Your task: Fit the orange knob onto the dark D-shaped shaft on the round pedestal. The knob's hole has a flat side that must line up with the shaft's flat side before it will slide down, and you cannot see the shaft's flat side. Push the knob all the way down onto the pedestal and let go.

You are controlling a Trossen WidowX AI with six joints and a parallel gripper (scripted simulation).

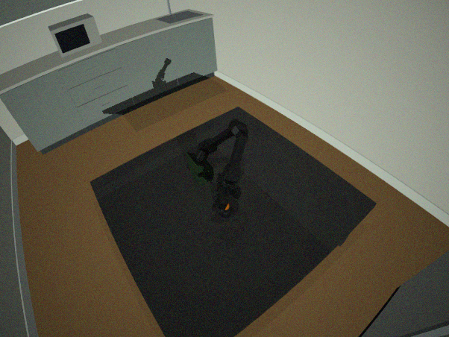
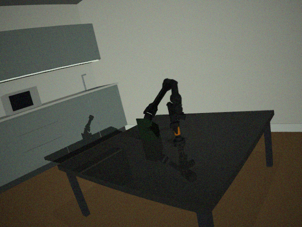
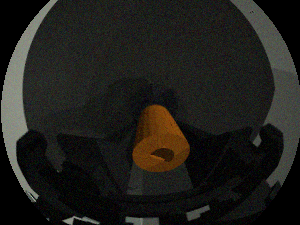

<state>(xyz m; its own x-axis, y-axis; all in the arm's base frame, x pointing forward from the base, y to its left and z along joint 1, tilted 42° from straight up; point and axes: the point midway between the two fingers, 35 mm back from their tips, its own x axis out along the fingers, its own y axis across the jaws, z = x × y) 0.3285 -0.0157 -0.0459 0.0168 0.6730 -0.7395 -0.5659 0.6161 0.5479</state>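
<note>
Now: gripper tip 2 cm below the orange knob. From my gripper tip the other things lie so: dark round pedestal (4 cm below).
</note>
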